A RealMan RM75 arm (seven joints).
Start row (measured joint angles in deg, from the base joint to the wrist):
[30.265, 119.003, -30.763, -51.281, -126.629, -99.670, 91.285]
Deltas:
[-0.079, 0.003, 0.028, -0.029, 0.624, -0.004, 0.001]
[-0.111, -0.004, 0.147, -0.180, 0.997, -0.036, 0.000]
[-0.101, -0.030, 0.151, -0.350, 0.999, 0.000, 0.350]
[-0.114, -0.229, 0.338, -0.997, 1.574, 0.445, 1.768]
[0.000, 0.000, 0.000, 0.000, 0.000, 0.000, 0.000]
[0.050, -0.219, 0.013, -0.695, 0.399, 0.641, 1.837]
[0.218, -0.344, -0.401, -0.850, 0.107, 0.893, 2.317]
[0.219, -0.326, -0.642, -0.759, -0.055, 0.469, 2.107]
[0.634, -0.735, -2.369, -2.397, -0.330, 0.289, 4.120]
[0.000, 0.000, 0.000, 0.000, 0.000, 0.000, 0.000]
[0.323, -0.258, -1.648, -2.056, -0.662, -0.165, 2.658]
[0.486, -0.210, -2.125, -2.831, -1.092, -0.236, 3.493]
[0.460, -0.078, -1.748, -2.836, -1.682, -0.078, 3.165]
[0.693, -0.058, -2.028, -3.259, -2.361, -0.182, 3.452]
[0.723, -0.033, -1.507, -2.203, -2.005, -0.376, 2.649]
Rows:
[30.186, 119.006, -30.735, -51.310, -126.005, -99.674, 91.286]
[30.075, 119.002, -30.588, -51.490, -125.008, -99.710, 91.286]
[29.974, 118.972, -30.437, -51.840, -124.009, -99.710, 91.636]
[29.860, 118.743, -30.099, -52.837, -122.435, -99.265, 93.404]
[29.860, 118.743, -30.099, -52.837, -122.435, -99.265, 93.404]
[29.910, 118.524, -30.086, -53.532, -122.036, -98.624, 95.241]
[30.128, 118.180, -30.487, -54.382, -121.929, -97.731, 97.558]
[30.347, 117.854, -31.129, -55.141, -121.984, -97.262, 99.665]
[30.981, 117.119, -33.498, -57.538, -122.314, -96.973, 103.785]
[30.981, 117.119, -33.498, -57.538, -122.314, -96.973, 103.785]
[31.304, 116.861, -35.146, -59.594, -122.976, -97.138, 106.443]
[31.790, 116.651, -37.271, -62.425, -124.068, -97.374, 109.936]
[32.250, 116.573, -39.019, -65.261, -125.750, -97.452, 113.101]
[32.943, 116.515, -41.047, -68.520, -128.111, -97.634, 116.553]
[33.666, 116.482, -42.554, -70.723, -130.116, -98.010, 119.202]

